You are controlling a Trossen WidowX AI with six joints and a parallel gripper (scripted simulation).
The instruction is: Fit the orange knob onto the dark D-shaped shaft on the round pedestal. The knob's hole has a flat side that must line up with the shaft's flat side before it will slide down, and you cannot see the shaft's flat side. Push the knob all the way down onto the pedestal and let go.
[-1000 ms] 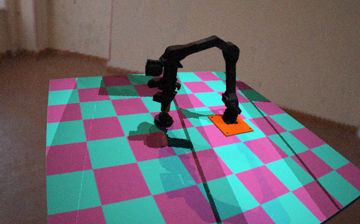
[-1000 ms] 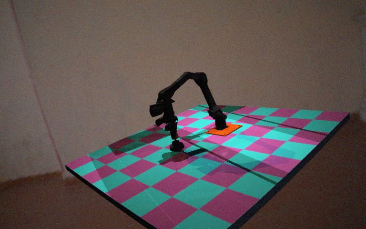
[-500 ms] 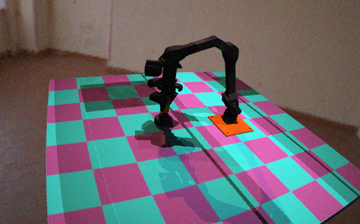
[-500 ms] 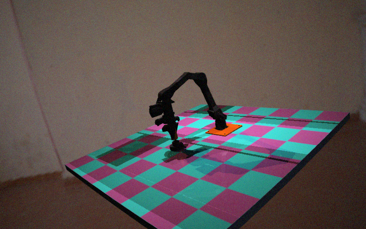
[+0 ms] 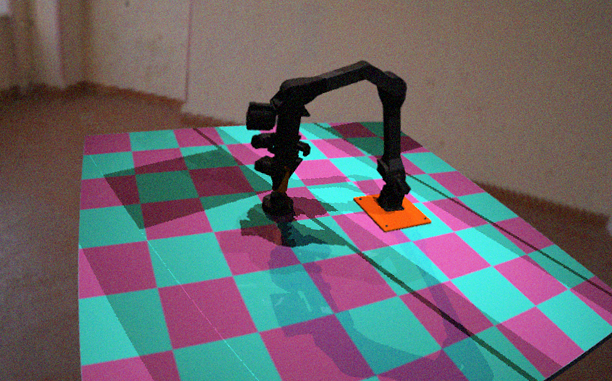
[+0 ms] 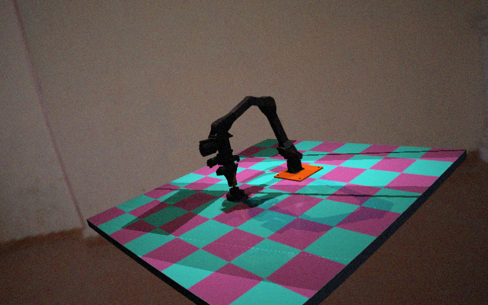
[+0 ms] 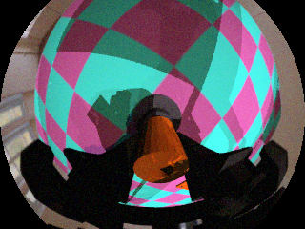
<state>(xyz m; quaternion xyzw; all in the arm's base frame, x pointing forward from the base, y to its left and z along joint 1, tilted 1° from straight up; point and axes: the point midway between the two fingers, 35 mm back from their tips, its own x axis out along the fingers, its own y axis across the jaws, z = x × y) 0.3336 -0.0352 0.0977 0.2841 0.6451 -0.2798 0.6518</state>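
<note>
Now: gripper tip 20 mm below the orange knob. Round my gripper tip: round pedestal 40 mm below.
</note>
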